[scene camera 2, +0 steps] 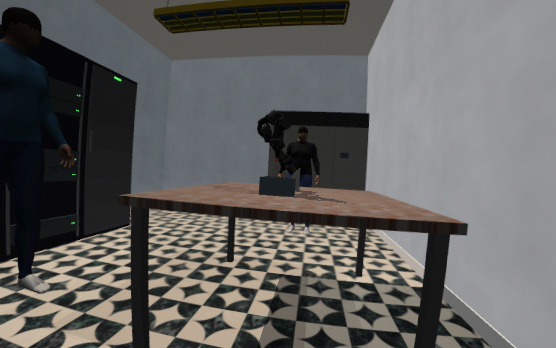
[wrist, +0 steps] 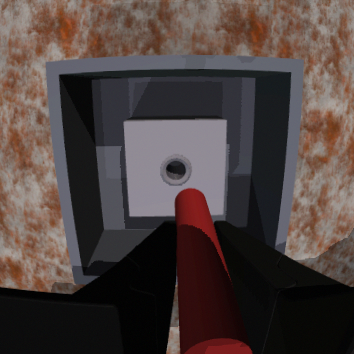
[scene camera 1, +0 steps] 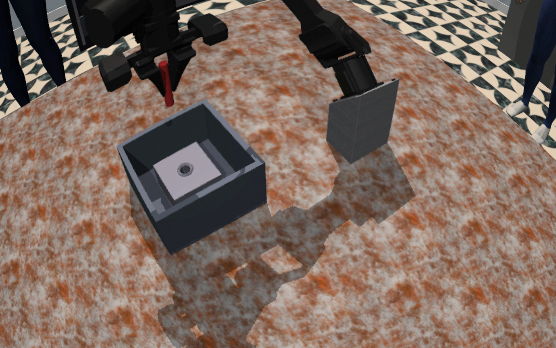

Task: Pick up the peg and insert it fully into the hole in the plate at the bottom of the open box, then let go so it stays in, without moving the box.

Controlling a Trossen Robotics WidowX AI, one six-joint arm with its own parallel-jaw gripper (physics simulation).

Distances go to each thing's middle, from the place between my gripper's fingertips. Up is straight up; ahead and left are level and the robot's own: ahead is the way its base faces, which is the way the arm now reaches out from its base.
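I see the dark grey box [scene camera 1: 242, 189], and I find it 2 cm to the left of my hand, 1 cm ahead of it and 16 cm below it.
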